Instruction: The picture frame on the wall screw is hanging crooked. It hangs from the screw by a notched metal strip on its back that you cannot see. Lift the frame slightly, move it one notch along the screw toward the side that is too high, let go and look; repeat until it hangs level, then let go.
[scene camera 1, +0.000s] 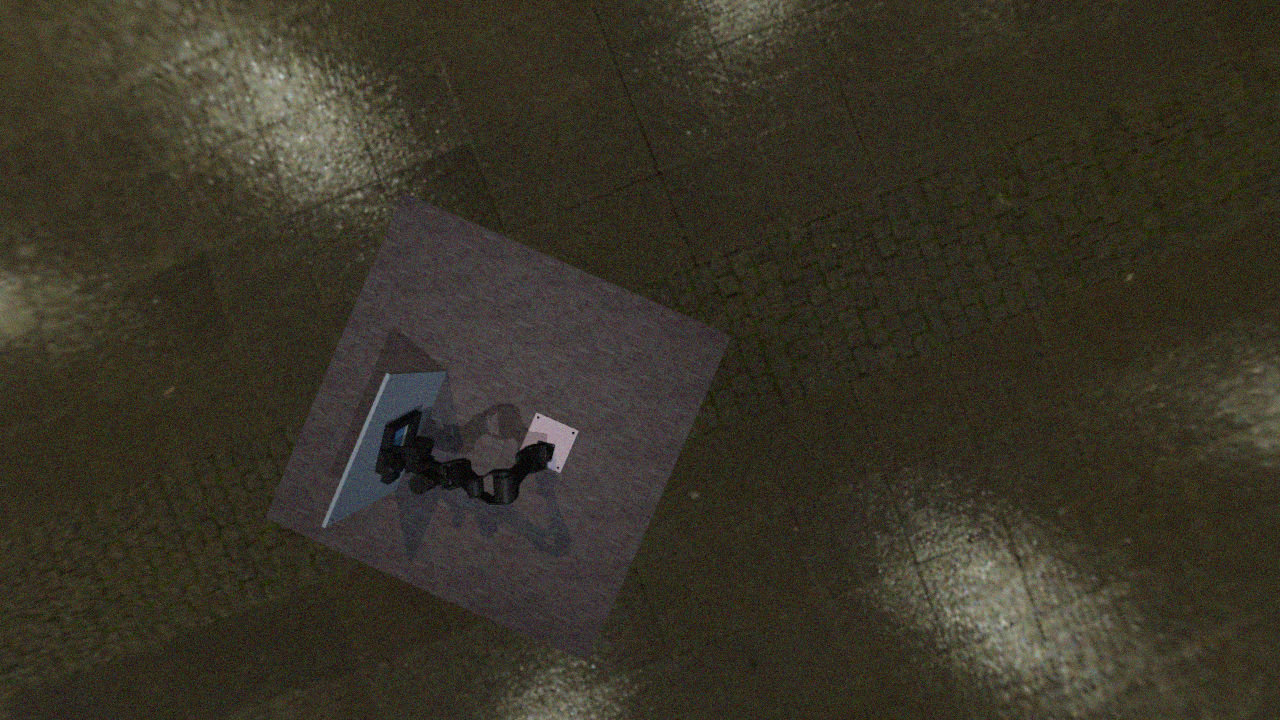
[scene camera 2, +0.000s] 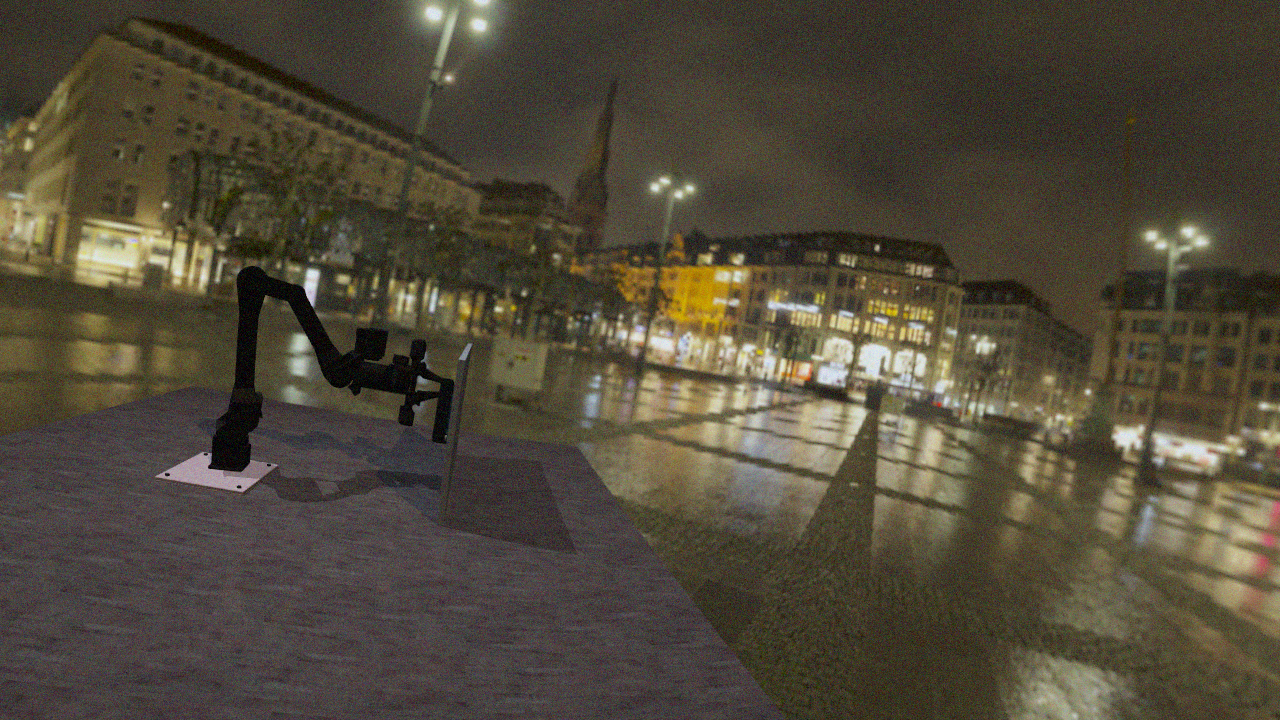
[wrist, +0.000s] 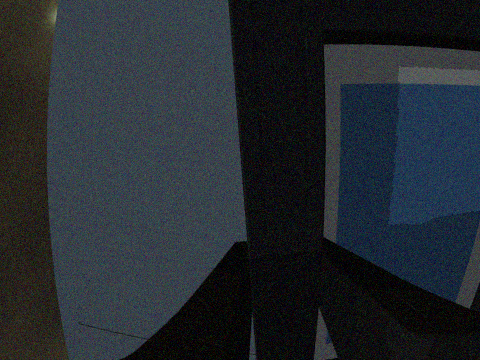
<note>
In view: the gripper (scene camera 2: 450, 389), a picture frame (scene camera 1: 398, 432) and a wall panel (wrist: 145, 195).
The picture frame shows as well in scene camera 2 (scene camera 2: 441, 426). The gripper is seen too in scene camera 1 (scene camera 1: 384, 448) and in the wrist view (wrist: 277, 250).
</note>
